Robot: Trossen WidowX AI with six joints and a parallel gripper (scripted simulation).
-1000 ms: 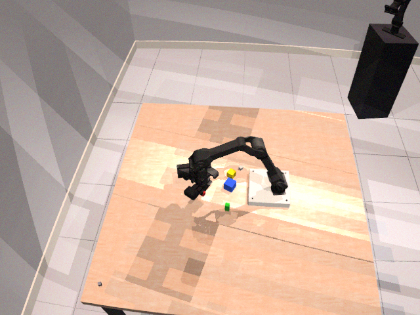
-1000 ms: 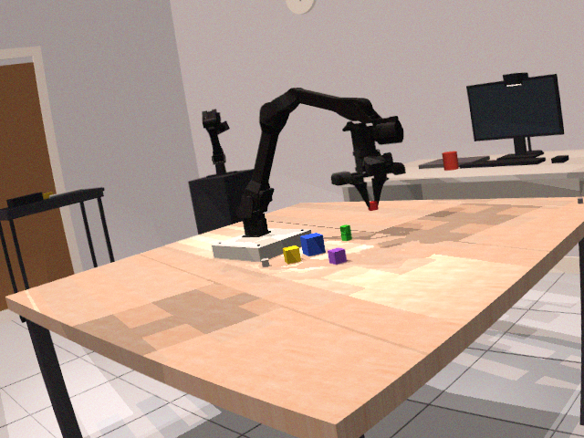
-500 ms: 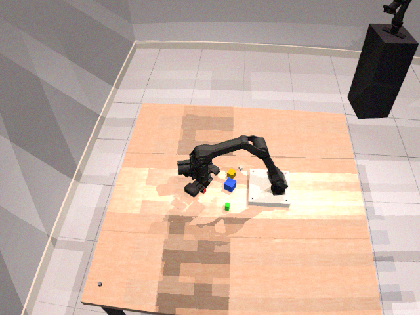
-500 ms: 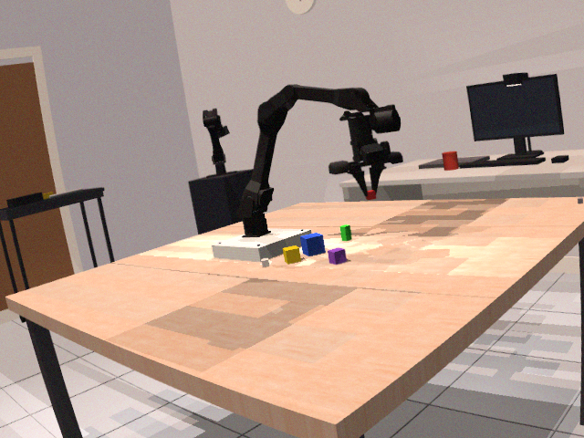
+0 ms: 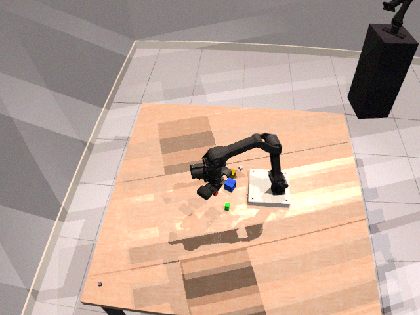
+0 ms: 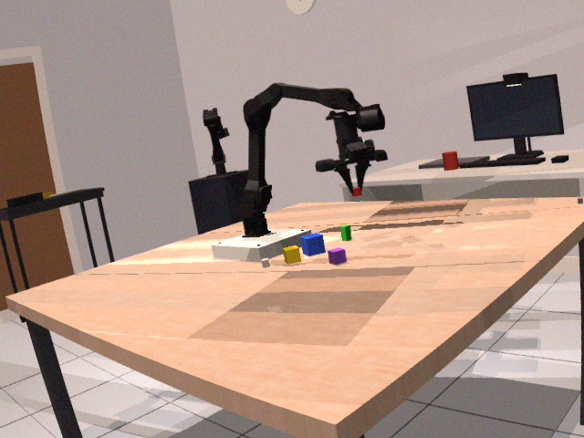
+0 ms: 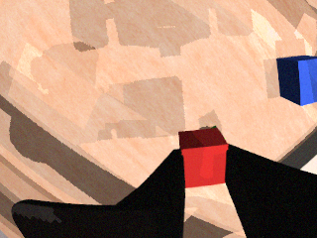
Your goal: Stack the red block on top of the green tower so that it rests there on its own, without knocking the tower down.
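My gripper tip is now 8 cm past the blue cube, 12 cm to the left of it and 11 cm above it. The rest, counted from my gripper tip: purple cube 4 cm ahead, 20 cm to the right, 12 cm below; yellow cube 10 cm behind, 20 cm to the right, 12 cm below; red block right at my gripper tip.
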